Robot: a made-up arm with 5 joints. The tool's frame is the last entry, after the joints.
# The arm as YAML. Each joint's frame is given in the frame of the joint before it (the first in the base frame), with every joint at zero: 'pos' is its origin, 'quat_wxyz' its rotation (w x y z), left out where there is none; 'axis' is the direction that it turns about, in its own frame. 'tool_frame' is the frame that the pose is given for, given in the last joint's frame.
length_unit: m
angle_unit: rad
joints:
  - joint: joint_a
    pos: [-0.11, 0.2, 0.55]
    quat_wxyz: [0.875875, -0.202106, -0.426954, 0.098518]
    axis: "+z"
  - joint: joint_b
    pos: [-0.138, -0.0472, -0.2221]
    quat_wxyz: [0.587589, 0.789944, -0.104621, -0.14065]
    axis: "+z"
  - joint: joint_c
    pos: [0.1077, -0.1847, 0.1]
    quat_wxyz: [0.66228, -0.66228, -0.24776, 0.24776]
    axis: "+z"
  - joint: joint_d
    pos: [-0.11, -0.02, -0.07]
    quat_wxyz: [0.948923, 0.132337, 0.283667, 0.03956]
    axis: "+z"
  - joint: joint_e
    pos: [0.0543, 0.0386, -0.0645]
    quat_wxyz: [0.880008, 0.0, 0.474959, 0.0]
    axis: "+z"
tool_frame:
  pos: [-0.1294, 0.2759, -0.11]
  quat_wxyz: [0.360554, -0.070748, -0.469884, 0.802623]
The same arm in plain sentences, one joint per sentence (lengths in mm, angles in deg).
The arm has five revolute joints in a row. What follows holds with every joint at zero, and every direction is one of the base frame's. The first joint is mounted 110.0 mm along -x and 200.0 mm along +y and 550.0 mm along +z from the base frame's origin and turns about the direction (-0.787739, 0.269913, 0.553727). The second joint is mounted 89.9 mm along +x and 150.0 mm along -y and 200.0 mm along -z from the first joint and turns about -y. The third joint is mounted 210.0 mm along +x and 100.0 mm along -y and 40.0 mm along -z from the second joint and turns about -x. The fourth joint is mounted 70.0 mm along +x and 20.0 mm along -y and 110.0 mm along -z from the third joint and turns about the direction (-0.80404, -0.228711, 0.548827). The fifth joint is mounted 70.0 mm along +x and 60.0 mm along +y and 10.0 mm along +z from the fourth joint and turns about +z. The tool frame, which is the frame that the pose is given for, is mounted 199.9 mm along -x and 230.0 mm along +y and 110.0 mm along -z from the fifth joint; its axes are the base frame's turned by roll -55.75, pitch -13.02 and yaw 154.40 deg (as in URDF: about the fixed x, then y, then z).
